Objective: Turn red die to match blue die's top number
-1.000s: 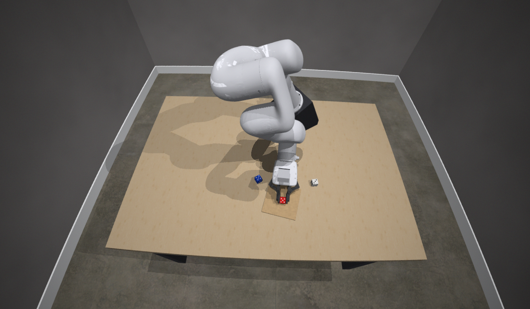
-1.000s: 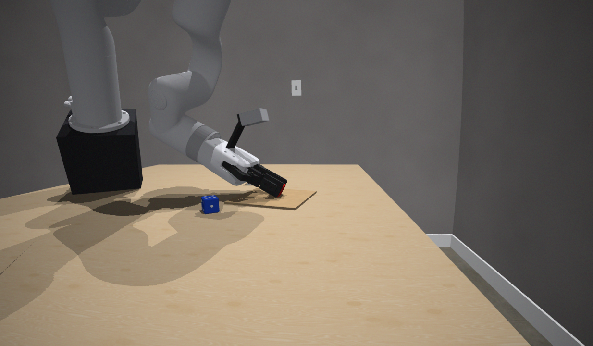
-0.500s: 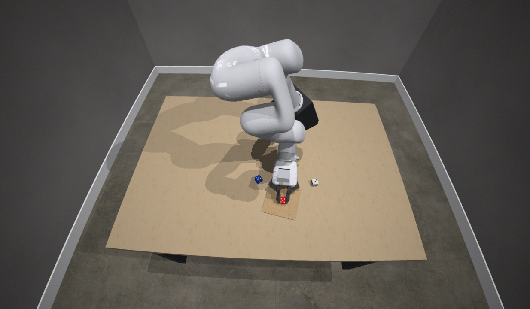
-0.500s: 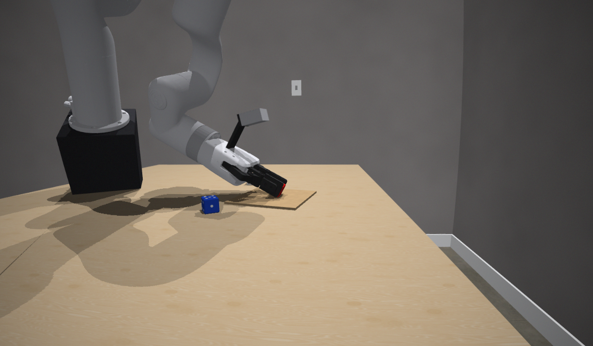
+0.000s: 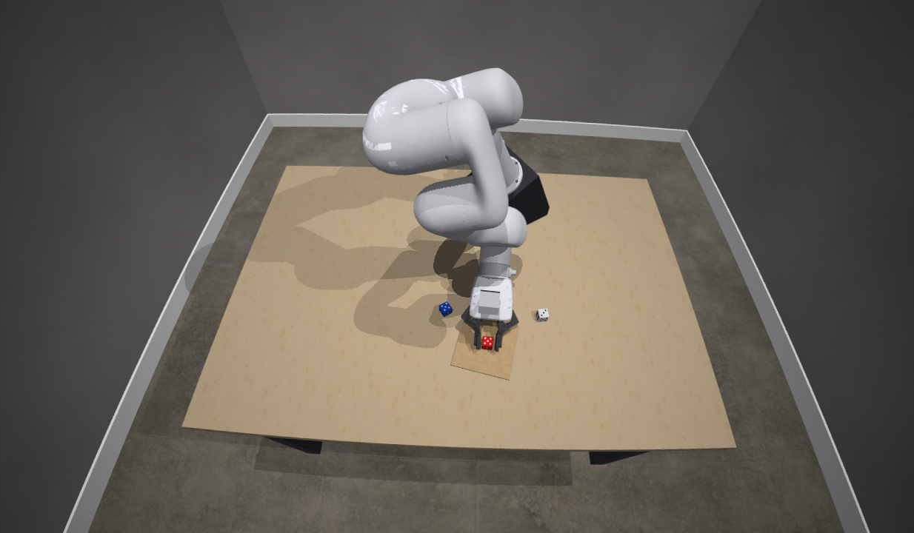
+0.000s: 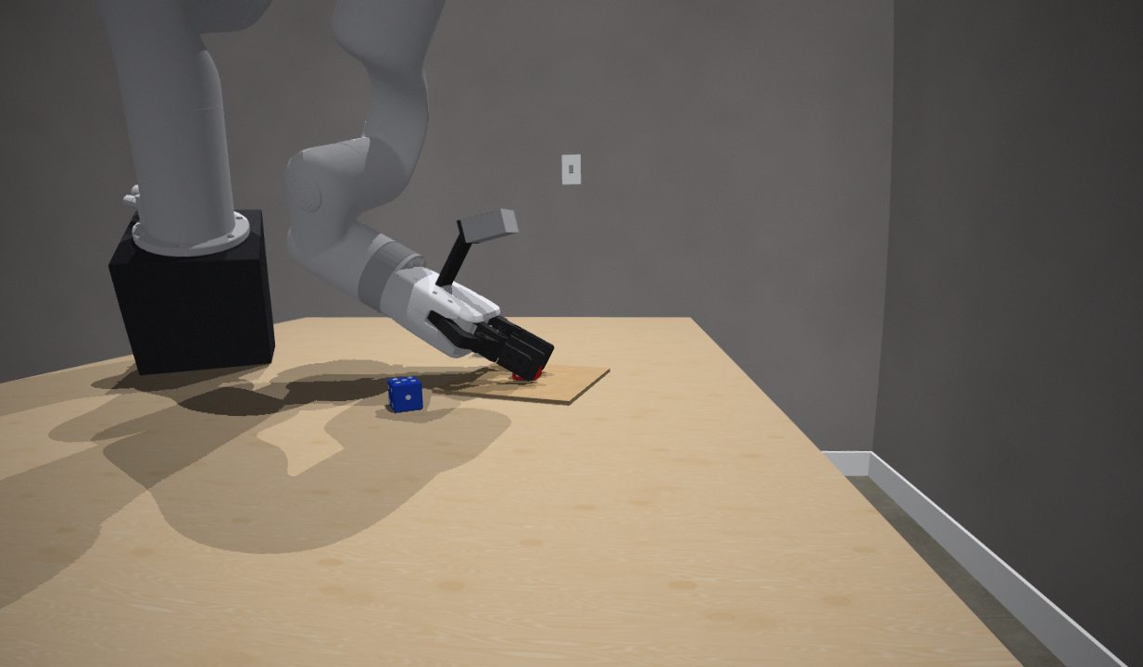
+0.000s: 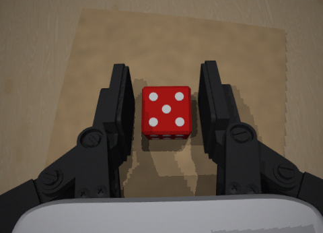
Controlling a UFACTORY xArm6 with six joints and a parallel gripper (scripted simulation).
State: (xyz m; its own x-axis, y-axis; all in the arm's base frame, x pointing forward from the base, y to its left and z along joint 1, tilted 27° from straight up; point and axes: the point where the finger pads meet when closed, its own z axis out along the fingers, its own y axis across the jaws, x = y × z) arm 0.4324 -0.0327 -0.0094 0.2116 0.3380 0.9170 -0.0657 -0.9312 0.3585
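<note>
The red die is 1 cm below my hand. From my hand the other things lie so: mat (3 cm below); then blue die (10 cm to the right, 9 cm behind, 2 cm below); then white die (14 cm to the left, 8 cm behind, 2 cm below).
</note>
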